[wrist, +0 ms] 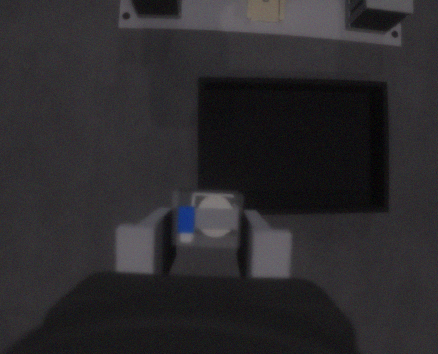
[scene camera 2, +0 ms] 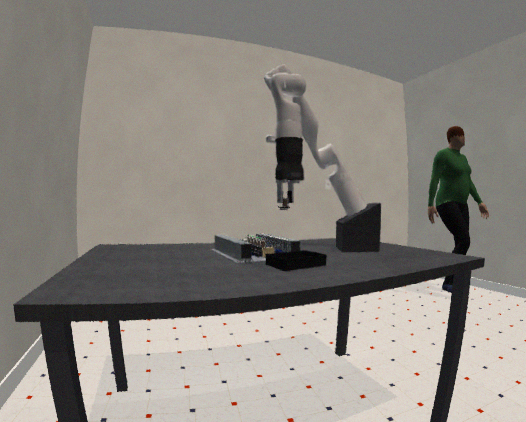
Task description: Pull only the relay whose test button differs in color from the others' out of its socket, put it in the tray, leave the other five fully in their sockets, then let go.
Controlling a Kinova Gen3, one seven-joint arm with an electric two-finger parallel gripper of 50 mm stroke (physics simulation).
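Places are measured from the arm's base along level axes (x right, y down, z ahead), in millimetres.
Pixels of known places: gripper, fingertip midpoint: (wrist: pixel 207 233) (scene camera 2: pixel 285 203); arm's base, link origin: (scene camera 2: pixel 356 211).
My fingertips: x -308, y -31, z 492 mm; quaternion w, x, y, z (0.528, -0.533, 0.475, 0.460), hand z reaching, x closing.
Note:
Ahead of a thing's pixels: the offset from my fingertips to its top centre. Level surfaces: height alone.
The relay with the blue test button @(dy -24, dx +8, dz +1 mm) (scene camera 2: pixel 284 202) (wrist: pixel 207 217) is clear-cased, with a pale round part on its top. My gripper (scene camera 2: pixel 284 196) (wrist: pixel 207 233) is shut on this relay and holds it upright, high above the table. The black tray @(dy +162, dx +60, dz -66 mm) (scene camera 2: pixel 296 261) (wrist: pixel 295 145) lies on the table; in the wrist view it is ahead and to the right of the relay, which overlaps its near left corner. The row of sockets with the other relays @(dy +128, dx +310, dz -10 mm) (scene camera 2: pixel 257 244) stands on the panel behind the tray; the relays are too small to tell apart in the scene view.
The pale mounting panel (scene camera 2: pixel 232 256) (wrist: pixel 215 20) carries two grey wire ducts @(dy +134, dx +308, dz +88 mm) (scene camera 2: pixel 231 246) and a tan end block (scene camera 2: pixel 268 251) (wrist: pixel 266 10). The dark table @(dy +197 mm) (scene camera 2: pixel 150 280) bears the arm's black base (scene camera 2: pixel 358 232). A person in green (scene camera 2: pixel 454 177) is beyond the table at the right.

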